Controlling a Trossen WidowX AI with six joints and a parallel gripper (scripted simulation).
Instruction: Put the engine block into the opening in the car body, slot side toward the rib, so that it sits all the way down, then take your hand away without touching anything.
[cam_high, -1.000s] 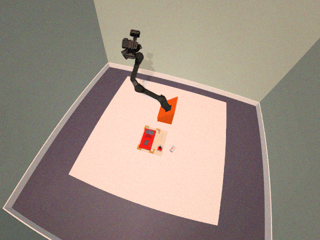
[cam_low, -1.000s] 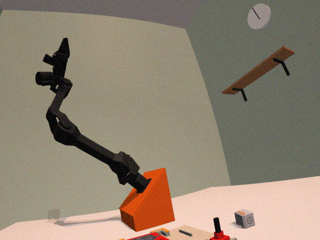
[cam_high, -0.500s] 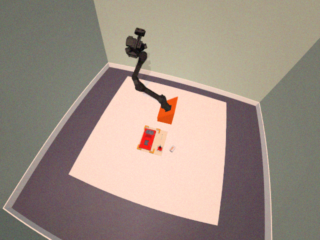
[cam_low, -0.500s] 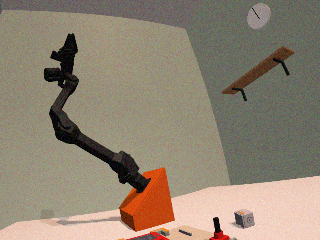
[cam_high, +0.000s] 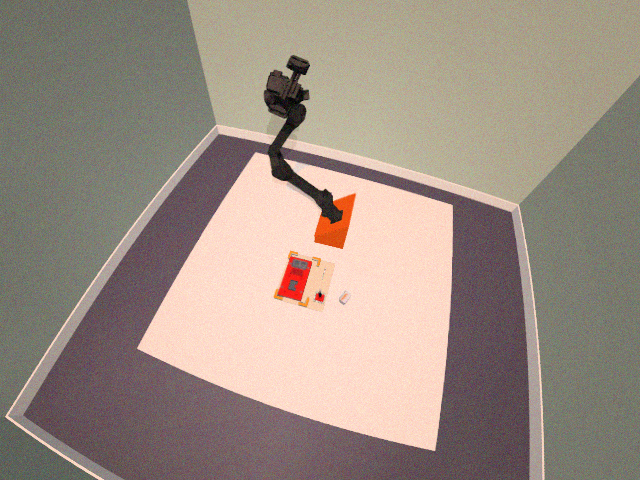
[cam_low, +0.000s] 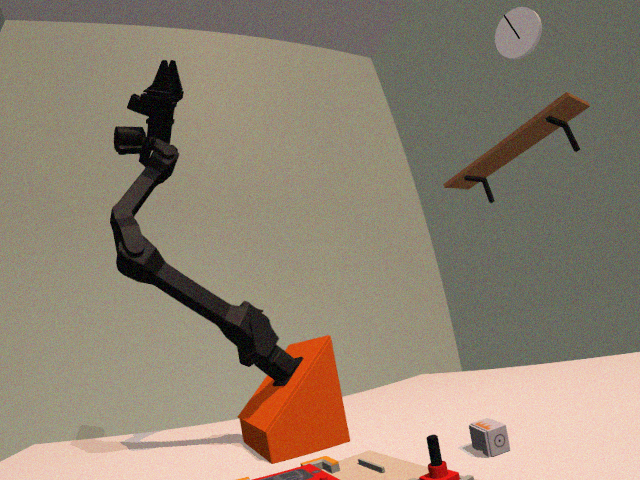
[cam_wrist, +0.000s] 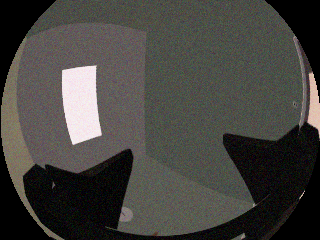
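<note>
The grey engine block lies 270 mm ahead of my gripper tip, 320 mm to the left of it and 800 mm below it.
</note>
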